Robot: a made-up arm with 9 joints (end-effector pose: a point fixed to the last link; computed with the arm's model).
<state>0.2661 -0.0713 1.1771 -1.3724 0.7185 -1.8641 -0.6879 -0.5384 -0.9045</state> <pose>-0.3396 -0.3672 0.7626 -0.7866 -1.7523 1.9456</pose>
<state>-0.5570 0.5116 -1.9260 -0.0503 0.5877 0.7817 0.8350 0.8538 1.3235</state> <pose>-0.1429 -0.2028 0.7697 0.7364 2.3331 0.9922</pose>
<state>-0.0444 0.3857 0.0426 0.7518 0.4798 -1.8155 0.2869 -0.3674 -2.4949</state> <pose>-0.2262 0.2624 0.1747 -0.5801 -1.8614 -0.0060</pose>
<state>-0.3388 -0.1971 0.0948 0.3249 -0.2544 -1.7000 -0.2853 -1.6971 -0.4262</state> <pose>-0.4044 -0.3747 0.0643 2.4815 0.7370 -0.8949</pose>
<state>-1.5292 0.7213 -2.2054 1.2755 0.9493 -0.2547 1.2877 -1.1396 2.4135</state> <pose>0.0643 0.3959 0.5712 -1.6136 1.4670 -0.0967</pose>
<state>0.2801 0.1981 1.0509 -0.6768 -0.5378 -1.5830 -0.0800 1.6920 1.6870</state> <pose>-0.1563 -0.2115 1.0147 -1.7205 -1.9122 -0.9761</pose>
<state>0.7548 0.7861 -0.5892 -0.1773 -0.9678 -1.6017 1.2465 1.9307 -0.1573</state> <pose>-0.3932 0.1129 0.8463 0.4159 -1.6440 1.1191</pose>
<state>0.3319 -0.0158 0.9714 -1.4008 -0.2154 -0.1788 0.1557 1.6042 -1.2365</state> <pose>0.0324 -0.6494 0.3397 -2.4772 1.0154 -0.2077</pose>
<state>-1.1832 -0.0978 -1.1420 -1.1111 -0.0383 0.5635 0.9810 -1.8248 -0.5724</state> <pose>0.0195 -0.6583 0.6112 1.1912 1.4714 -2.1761</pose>
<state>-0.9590 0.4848 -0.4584 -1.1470 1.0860 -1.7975 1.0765 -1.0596 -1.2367</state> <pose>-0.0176 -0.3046 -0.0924 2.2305 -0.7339 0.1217</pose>
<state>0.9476 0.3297 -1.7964 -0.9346 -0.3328 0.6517 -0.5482 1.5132 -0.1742</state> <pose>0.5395 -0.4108 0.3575 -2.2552 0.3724 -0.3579</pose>
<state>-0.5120 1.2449 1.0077 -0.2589 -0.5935 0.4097 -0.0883 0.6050 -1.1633</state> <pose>-0.0319 -0.0573 0.0360 0.9337 1.3866 -0.5069</pose>
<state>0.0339 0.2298 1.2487 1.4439 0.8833 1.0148 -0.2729 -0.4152 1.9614</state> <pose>0.1143 -0.2550 0.1151 -1.5570 -1.0433 -1.0031</pose>
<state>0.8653 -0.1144 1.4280 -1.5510 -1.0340 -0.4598 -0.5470 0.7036 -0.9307</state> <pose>0.4546 -0.3893 0.4034 2.0724 -0.9432 -0.4899</pose>
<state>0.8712 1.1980 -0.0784 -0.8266 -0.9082 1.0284 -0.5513 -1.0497 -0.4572</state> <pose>0.0843 -0.4881 0.3777 1.0572 1.7804 -0.2848</pose>
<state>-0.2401 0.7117 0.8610 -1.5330 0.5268 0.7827 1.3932 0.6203 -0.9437</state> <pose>-0.0617 -0.4380 0.3214 0.4452 -0.0612 -0.9663</pose>
